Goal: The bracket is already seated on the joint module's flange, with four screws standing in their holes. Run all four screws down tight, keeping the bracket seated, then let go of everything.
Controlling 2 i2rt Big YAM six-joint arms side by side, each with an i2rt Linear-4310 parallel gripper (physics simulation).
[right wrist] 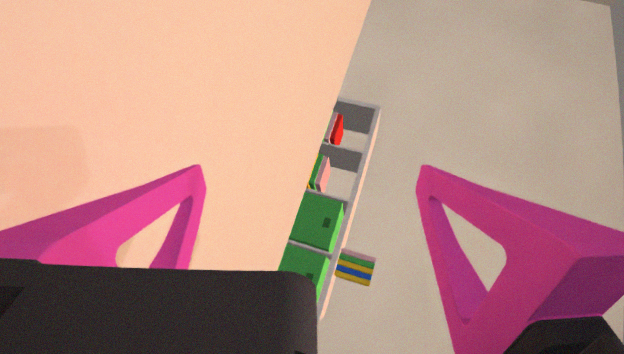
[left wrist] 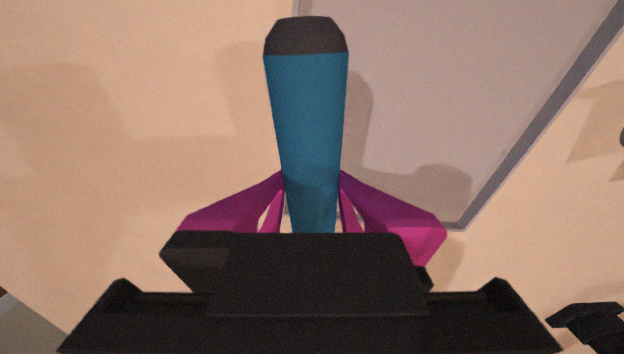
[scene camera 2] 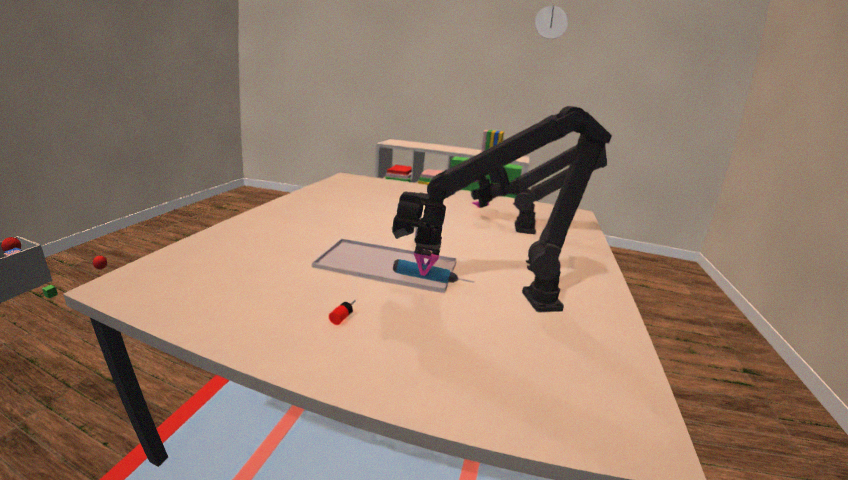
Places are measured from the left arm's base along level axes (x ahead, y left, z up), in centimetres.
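Pixels of known places: left gripper, fingertip midpoint: (left wrist: 311, 177) (scene camera 2: 423, 271); right gripper, fingertip midpoint: (right wrist: 311, 176); left arm's base at its link origin: (scene camera 2: 541, 300); right arm's base at its link origin: (left wrist: 579, 311) (scene camera 2: 524, 228).
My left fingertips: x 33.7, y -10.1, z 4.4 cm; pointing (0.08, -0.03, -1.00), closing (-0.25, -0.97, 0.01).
For each thing: its top centre in the pictures, then the offset to it from my left fingertips. Level surfaces: height alone.
- blue screwdriver at its top centre: (left wrist: 313, 238) (scene camera 2: 435, 263) dx -3.0, dy +0.7, dz +3.1 cm
- shallow grey tray at its top centre: (scene camera 2: 386, 260) dx +9.8, dy -13.1, dz -2.8 cm
- small red tool at its top centre: (scene camera 2: 345, 303) dx +21.8, dy +15.5, dz -1.0 cm
- table at its surface level: dz -4.4 cm
My left gripper (scene camera 2: 424, 273) (left wrist: 311, 177) is shut on the handle of a blue screwdriver (scene camera 2: 441, 274) (left wrist: 307, 110) with dark ends. The screwdriver lies roughly level over the right end of a shallow grey tray (scene camera 2: 363, 255) (left wrist: 425, 100), its thin shaft pointing right in the scene view. Shadows beside the handle in the left wrist view suggest it is held above the surface. My right gripper (scene camera 2: 477, 204) (right wrist: 311, 176) is open and empty, over the far part of the table. The joint module, bracket and four screws cannot be made out in these views; the left arm may hide them.
A small red tool (scene camera 2: 339, 314) with a black collar and thin tip lies on the table (scene camera 2: 238, 285) (right wrist: 200, 75), in front of the tray. A low shelf (scene camera 2: 416, 145) (right wrist: 360, 175) with books and green boxes stands behind the table. A grey bin (scene camera 2: 20, 273) stands at the far left.
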